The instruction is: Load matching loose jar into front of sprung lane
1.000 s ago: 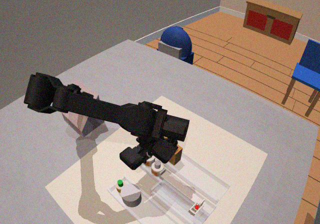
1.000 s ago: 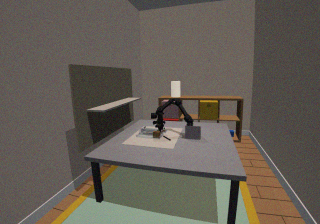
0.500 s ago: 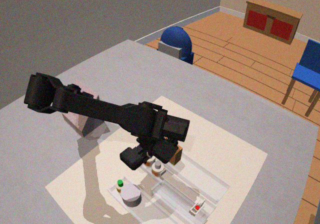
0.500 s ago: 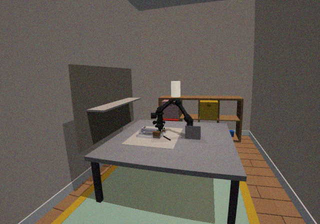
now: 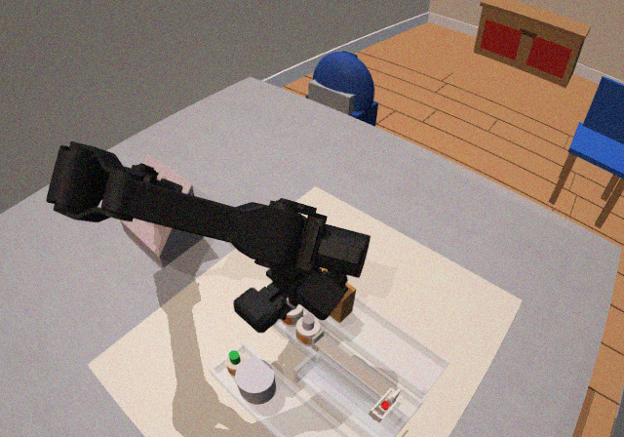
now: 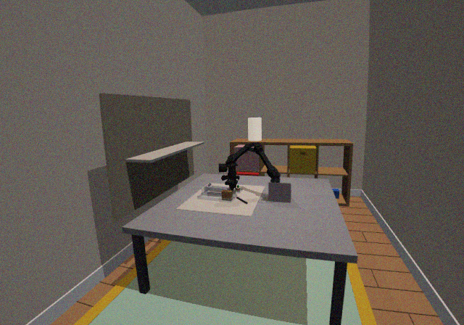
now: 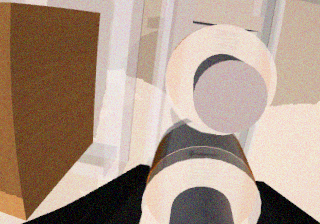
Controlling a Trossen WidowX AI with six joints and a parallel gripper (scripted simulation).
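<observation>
The brown box is 4 cm ahead of my gripper tip, 7 cm to the left of it and 1 cm below it. The rest, counted from my gripper tip: red dot: 21 cm ahead, 8 cm to the right, 2 cm above; black stick: 8 cm behind, 8 cm to the left, 4 cm below; grey cylinder: 2 cm ahead, 13 cm to the right, 2 cm below.
</observation>
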